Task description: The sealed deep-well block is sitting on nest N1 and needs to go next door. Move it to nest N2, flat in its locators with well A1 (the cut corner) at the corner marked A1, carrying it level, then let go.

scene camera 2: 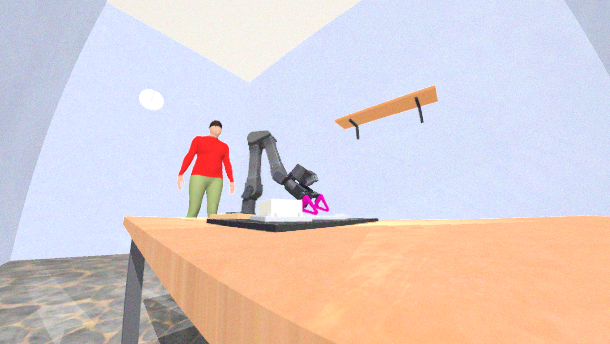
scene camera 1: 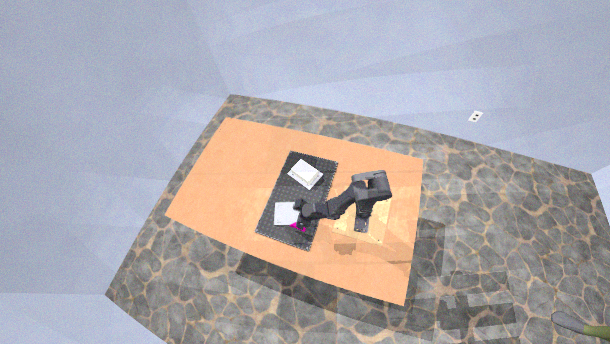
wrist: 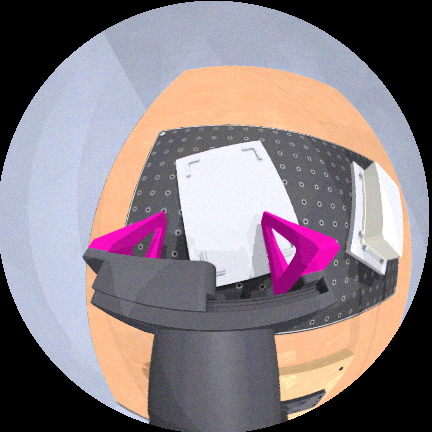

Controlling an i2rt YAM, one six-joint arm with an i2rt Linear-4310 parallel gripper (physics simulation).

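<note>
The sealed deep-well block, a cream-white box, sits on its white nest at the far end of the dark board, at the right in the wrist view. I cannot make out its cut corner. The other nest, a bare white plate with raised corner locators, lies on the same board. Its A1 mark does not show. My gripper is open and empty, above the near part of this bare nest, its magenta fingers wide apart and well away from the block.
The black perforated board carries both nests on the orange table. The arm's base stands on a pale wooden plate beside the board. A person stands behind the table.
</note>
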